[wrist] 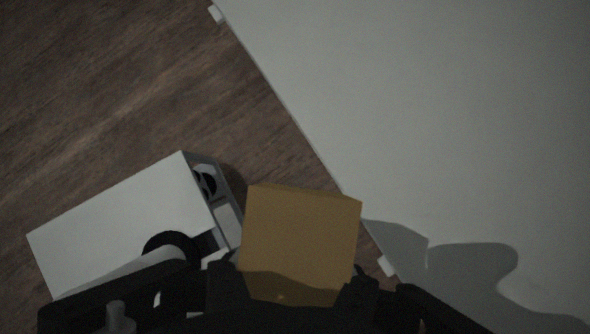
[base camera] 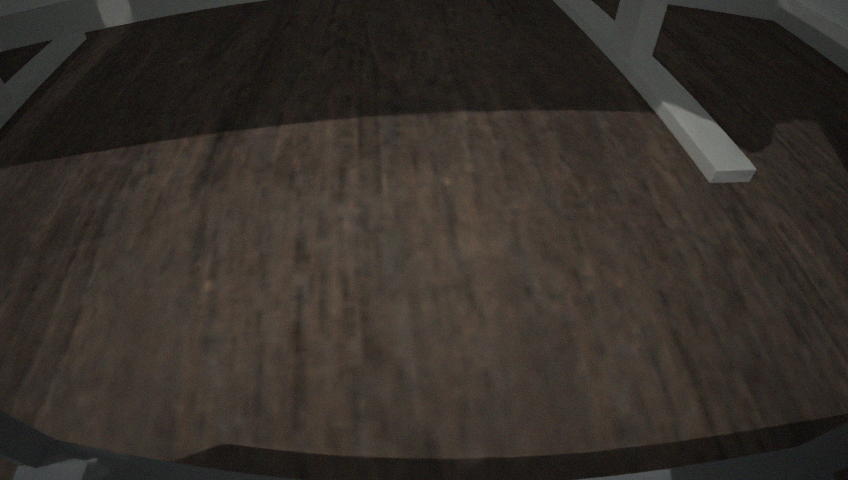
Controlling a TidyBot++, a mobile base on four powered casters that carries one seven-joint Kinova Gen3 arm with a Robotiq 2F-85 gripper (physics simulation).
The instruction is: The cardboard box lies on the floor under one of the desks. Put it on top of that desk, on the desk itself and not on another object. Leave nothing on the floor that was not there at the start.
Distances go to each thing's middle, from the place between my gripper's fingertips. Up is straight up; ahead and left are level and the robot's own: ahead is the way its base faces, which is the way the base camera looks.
The cardboard box [wrist: 297,248] lies 2 cm above my hand.
